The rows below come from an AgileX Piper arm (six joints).
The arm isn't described. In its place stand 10 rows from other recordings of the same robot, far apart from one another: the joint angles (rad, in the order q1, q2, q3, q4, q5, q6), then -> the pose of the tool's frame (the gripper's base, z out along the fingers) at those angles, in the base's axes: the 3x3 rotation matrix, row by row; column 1 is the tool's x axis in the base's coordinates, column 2 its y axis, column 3 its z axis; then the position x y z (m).
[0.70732 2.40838 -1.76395 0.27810 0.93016 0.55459] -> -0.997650 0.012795 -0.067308; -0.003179 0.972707 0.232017; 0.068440 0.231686 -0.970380; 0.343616 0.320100 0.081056
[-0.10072 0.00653 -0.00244 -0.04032 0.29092 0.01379] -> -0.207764 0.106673 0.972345; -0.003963 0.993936 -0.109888; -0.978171 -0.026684 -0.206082; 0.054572 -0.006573 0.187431
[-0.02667 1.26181 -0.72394 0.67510 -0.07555 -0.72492] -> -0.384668 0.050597 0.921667; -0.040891 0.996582 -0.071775; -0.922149 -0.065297 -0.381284; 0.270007 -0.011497 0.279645
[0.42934 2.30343 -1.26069 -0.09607 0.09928 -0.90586] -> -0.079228 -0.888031 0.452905; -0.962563 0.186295 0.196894; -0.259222 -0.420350 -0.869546; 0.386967 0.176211 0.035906
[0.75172 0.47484 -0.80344 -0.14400 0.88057 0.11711] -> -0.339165 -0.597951 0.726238; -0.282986 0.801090 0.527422; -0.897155 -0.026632 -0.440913; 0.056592 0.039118 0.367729
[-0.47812 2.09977 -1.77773 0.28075 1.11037 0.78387] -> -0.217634 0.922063 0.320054; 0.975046 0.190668 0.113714; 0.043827 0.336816 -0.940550; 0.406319 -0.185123 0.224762
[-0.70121 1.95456 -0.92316 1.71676 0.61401 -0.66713] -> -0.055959 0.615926 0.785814; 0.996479 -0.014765 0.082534; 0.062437 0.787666 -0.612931; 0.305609 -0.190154 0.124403
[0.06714 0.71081 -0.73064 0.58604 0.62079 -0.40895] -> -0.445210 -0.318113 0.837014; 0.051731 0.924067 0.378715; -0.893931 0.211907 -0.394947; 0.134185 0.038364 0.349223
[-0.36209 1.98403 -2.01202 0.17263 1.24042 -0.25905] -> -0.881781 0.108233 0.459073; 0.121757 0.992560 -0.000142; -0.455673 0.055770 -0.888399; 0.411474 -0.140051 0.335939
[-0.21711 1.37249 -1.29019 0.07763 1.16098 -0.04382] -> -0.895633 0.175322 0.408783; 0.184453 0.982688 -0.017332; -0.404745 0.059878 -0.912467; 0.264596 -0.051738 0.347654
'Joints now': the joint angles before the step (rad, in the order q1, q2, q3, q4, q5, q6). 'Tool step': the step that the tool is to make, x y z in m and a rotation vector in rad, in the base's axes. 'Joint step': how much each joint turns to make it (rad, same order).
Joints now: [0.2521, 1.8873, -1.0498, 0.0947, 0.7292, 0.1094]
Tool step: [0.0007, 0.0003, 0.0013, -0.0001, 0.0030, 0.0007]
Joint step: [0.0002, 0.0000, -0.0066, 0.0000, 0.0096, 0.0001]
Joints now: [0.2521, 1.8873, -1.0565, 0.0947, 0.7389, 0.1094]
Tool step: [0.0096, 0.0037, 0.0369, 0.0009, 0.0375, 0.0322]
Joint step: [0.0002, -0.0310, -0.1272, 0.0001, 0.1964, -0.0176]
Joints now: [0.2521, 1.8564, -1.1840, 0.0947, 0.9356, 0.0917]
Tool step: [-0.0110, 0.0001, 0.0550, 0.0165, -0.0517, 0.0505]
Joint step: [0.0068, -0.1248, -0.0576, -0.0005, 0.1313, -0.0327]
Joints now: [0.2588, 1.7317, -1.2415, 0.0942, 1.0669, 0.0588]
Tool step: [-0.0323, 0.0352, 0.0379, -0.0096, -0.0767, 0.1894]
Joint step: [0.1434, -0.1153, -0.0058, -0.0330, 0.0541, -0.0314]
